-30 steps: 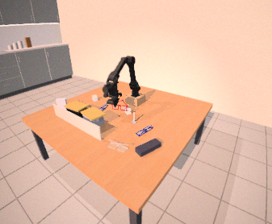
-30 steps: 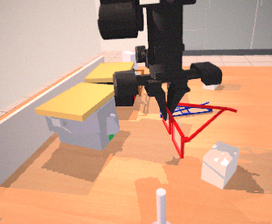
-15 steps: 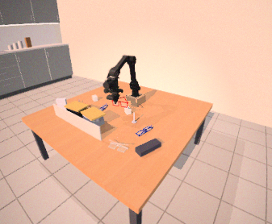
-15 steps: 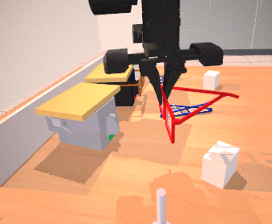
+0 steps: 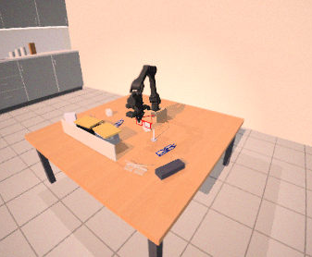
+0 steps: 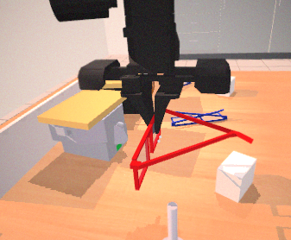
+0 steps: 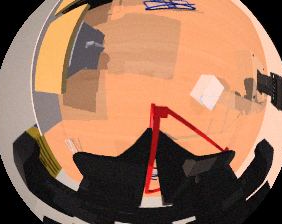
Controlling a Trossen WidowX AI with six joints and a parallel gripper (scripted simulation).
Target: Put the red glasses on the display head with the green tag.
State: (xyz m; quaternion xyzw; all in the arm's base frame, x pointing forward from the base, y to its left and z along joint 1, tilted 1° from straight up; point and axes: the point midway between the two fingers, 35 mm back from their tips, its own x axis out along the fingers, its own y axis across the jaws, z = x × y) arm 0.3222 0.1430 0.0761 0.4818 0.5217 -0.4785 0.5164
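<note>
Right now my gripper tip is 50 mm past the thin white post, 90 mm to the right of it and 100 mm above it. From my gripper tip the other things lie so: long white panel: 300 mm ahead, 210 mm to the right, 70 mm below; then grey display head: 160 mm ahead, 110 mm to the right, 70 mm below; then dark case: 130 mm ahead, 380 mm to the left, 100 mm below.
</note>
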